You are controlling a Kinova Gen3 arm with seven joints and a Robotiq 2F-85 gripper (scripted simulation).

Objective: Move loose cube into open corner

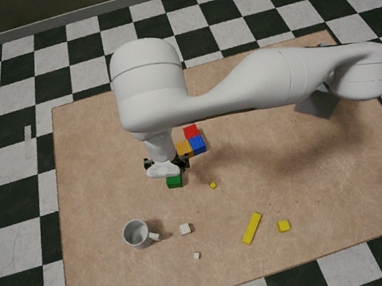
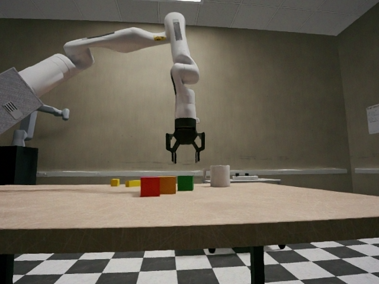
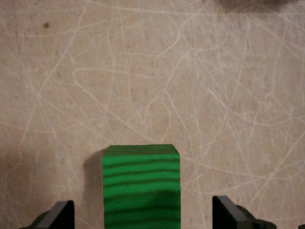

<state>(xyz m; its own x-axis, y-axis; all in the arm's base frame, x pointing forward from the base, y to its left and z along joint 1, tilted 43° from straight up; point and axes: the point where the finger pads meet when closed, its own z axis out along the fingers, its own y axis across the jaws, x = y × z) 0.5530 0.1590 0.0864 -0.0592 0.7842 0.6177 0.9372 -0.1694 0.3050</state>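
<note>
Right now my hand is 80 mm above the green cube. Round my hand: blue cube (90 mm behind, 130 mm to the right, 80 mm below); then small yellow block (130 mm behind, 30 mm to the left, 90 mm below); then orange cube (40 mm behind, 110 mm to the right, 80 mm below).
</note>
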